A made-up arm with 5 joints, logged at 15 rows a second.
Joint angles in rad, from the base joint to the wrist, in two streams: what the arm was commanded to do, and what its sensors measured. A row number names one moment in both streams.
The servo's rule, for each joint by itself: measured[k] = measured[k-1] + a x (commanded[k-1-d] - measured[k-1]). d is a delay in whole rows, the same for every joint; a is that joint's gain. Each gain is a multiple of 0.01, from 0.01 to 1. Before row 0 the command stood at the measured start. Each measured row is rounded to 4 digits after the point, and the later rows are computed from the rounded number. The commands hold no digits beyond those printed.
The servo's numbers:
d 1
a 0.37 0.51 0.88 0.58 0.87
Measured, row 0: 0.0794, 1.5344, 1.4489, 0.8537, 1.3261
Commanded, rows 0 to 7: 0.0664, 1.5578, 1.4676, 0.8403, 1.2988; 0.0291, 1.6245, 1.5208, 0.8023, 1.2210; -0.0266, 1.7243, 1.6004, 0.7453, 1.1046; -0.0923, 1.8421, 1.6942, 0.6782, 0.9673; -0.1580, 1.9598, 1.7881, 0.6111, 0.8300; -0.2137, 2.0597, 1.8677, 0.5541, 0.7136; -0.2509, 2.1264, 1.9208, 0.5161, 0.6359; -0.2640, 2.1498, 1.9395, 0.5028, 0.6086
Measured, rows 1 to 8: 0.0794, 1.5344, 1.4489, 0.8537, 1.3261; 0.0746, 1.5463, 1.4654, 0.8459, 1.3023; 0.0578, 1.5862, 1.5142, 0.8206, 1.2316; 0.0266, 1.6566, 1.5901, 0.7769, 1.1211; -0.0174, 1.7512, 1.6817, 0.7197, 0.9873; -0.0694, 1.8576, 1.7753, 0.6567, 0.8504; -0.1228, 1.9607, 1.8566, 0.5972, 0.7314; -0.1702, 2.0452, 1.9131, 0.5502, 0.6483
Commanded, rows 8 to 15: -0.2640, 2.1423, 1.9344, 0.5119, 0.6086; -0.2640, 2.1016, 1.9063, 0.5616, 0.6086; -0.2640, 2.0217, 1.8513, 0.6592, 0.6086; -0.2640, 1.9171, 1.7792, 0.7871, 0.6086; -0.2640, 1.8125, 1.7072, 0.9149, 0.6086; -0.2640, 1.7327, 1.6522, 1.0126, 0.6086; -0.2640, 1.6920, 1.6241, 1.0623, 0.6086; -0.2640, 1.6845, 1.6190, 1.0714, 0.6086
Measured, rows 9 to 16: -0.2049, 2.0985, 1.9363, 0.5227, 0.6138; -0.2268, 2.1208, 1.9346, 0.5164, 0.6093; -0.2406, 2.1110, 1.9097, 0.5426, 0.6087; -0.2493, 2.0655, 1.8583, 0.6102, 0.6086; -0.2547, 1.9898, 1.7887, 0.7128, 0.6086; -0.2581, 1.8994, 1.7170, 0.8300, 0.6086; -0.2603, 1.8144, 1.6600, 0.9359, 0.6086; -0.2617, 1.7520, 1.6284, 1.0092, 0.6086
